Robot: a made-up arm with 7 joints.
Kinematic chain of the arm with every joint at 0, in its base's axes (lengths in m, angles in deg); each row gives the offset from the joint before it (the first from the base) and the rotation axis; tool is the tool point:
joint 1: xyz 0 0 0.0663 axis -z
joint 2: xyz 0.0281 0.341 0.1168 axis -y
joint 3: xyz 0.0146 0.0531 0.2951 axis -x
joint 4: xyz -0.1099 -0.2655 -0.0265 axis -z
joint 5: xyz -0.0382 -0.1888 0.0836 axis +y
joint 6: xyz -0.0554 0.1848 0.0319 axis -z
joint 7: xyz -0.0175 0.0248 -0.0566 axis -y
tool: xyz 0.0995 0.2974 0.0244
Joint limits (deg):
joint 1: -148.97..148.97
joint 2: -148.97..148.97
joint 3: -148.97..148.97
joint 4: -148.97..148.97
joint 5: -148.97..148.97
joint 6: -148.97..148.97
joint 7: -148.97..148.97
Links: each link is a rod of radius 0.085 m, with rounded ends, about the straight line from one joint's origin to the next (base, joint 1, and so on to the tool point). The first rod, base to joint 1, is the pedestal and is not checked.
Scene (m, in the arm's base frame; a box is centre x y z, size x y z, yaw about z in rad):
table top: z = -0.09
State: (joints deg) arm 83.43 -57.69 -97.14 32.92 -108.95 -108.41 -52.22
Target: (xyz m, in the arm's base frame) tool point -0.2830 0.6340 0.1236
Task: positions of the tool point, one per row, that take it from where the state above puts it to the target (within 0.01 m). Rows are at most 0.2 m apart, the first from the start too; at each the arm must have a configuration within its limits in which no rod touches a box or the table.
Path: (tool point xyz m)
1: 0.6577 0.2772 0.1252
2: 0.5604 0.4380 0.1212
3: 0.4245 0.5673 0.1186
4: 0.2598 0.6559 0.1176
5: 0.0781 0.6977 0.1180
6: -0.1073 0.6901 0.1201
7: -0.2830 0.6340 0.1236

